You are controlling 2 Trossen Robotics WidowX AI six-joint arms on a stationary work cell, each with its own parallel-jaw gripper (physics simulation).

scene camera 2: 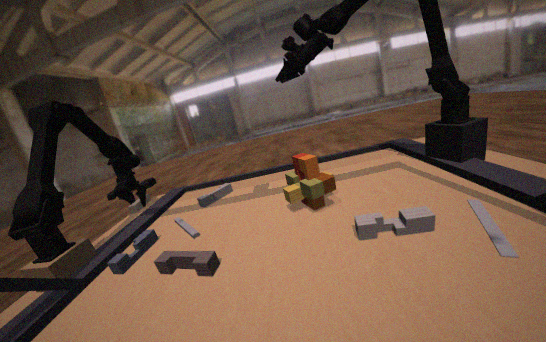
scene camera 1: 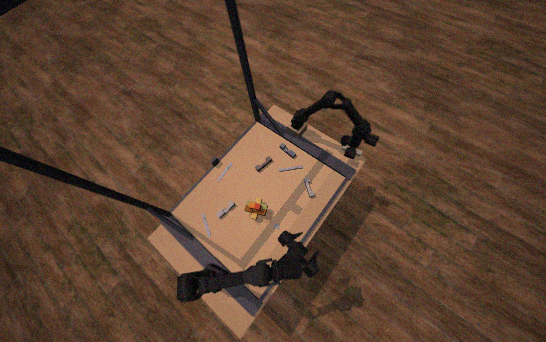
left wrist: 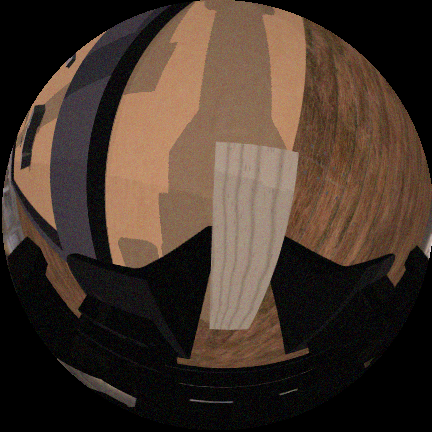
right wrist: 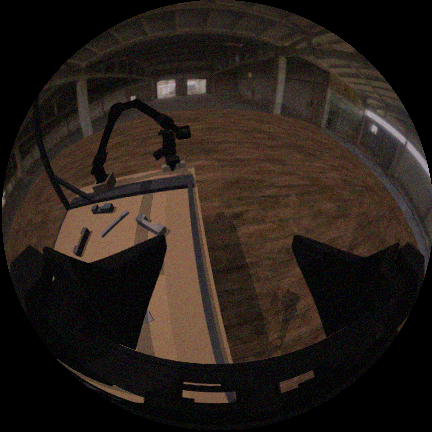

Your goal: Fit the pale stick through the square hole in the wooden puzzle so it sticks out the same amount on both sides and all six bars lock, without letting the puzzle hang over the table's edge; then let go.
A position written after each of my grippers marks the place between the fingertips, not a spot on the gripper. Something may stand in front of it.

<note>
My left gripper (scene camera 2: 141,207) carries a pale stick (left wrist: 253,185); nothing else touches it. My right gripper (scene camera 2: 278,81) is open and holds nothing. Also in view: a dark pole (scene camera 1: 234,19).
My left gripper shows as well in the left wrist view (left wrist: 238,233). My right gripper shows as well in scene camera 1 (scene camera 1: 310,241) and in the right wrist view (right wrist: 231,242).
</note>
